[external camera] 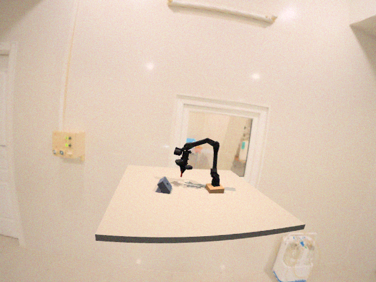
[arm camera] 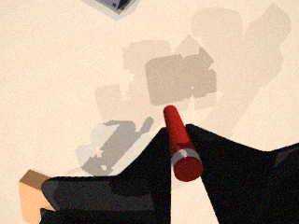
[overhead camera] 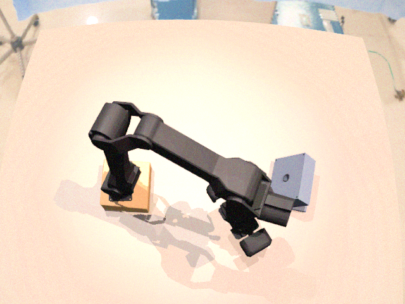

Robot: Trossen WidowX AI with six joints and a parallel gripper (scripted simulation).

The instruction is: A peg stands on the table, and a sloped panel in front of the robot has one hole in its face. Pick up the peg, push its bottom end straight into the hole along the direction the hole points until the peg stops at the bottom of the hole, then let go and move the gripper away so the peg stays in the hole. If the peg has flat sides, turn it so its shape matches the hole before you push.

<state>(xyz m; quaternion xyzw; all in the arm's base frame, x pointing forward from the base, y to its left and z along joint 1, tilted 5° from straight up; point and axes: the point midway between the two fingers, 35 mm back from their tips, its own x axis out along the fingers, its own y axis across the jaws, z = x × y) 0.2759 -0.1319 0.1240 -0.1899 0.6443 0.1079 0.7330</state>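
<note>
Right now my gripper tip is 170 mm short of the blue-grey sloped panel, 120 mm to the right of it and 70 mm above it. Also, from my gripper tip: red round peg (20 mm above).
</note>
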